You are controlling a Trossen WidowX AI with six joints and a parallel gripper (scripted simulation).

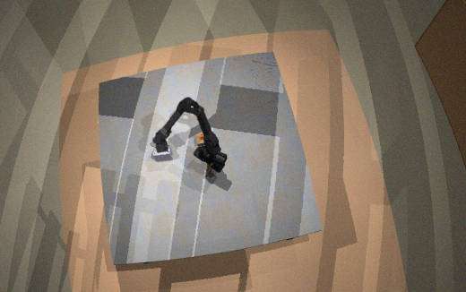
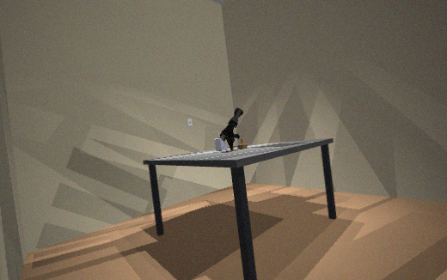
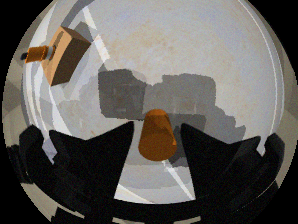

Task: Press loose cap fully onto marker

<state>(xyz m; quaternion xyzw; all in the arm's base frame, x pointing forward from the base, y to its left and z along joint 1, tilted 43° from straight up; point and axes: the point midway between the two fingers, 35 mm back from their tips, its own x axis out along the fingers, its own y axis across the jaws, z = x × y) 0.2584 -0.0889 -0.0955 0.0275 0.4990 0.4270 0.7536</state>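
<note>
My gripper tip is 160 mm to the right of the holder block. The rest, counted from my gripper tip: orange cap: 10 mm above.
</note>
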